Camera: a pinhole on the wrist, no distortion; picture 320 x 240 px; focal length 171.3 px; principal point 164.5 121.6 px. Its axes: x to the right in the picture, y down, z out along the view. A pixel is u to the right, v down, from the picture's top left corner.
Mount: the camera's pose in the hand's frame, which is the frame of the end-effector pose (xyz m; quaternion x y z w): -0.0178 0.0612 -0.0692 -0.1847 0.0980 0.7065 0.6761
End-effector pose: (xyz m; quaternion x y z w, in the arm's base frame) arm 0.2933 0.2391 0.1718 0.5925 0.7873 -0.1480 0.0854
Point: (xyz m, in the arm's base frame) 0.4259 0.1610 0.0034
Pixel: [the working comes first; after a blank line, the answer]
In the camera's frame: -0.0344 0.0060 0.2581

141.7 125.6
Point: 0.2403 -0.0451 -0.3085
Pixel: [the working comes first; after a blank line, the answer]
In the camera's frame: -0.3532 0.0149 0.5274

49.8 126.4
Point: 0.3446 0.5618 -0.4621
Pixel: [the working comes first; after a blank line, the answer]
In the camera's frame: -0.0864 -0.5605 0.5038

outside the picture
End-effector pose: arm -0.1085 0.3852 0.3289 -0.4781 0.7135 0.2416 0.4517
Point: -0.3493 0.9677 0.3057
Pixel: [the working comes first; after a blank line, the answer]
In the camera's frame: 0.2062 0.1228 0.5784

225.6 158.0
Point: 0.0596 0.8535 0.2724
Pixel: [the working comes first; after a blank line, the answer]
In the camera's frame: -0.2127 0.1129 0.5020

91.9 160.1
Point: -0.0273 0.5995 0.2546
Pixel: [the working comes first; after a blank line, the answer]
In the camera's frame: -0.1529 -0.0042 0.2672

66.5 118.9
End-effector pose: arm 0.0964 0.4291 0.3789 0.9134 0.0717 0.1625 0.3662
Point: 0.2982 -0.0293 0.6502
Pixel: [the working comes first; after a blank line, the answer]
In the camera's frame: 0.3209 -0.2158 0.3876

306.3 26.2
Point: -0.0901 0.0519 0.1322
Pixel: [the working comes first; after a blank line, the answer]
In the camera's frame: -0.1230 0.2602 0.4335

115.9 224.4
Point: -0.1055 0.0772 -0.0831
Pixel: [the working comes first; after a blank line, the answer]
In the camera's frame: -0.3249 0.3177 0.4899

50.9 232.7
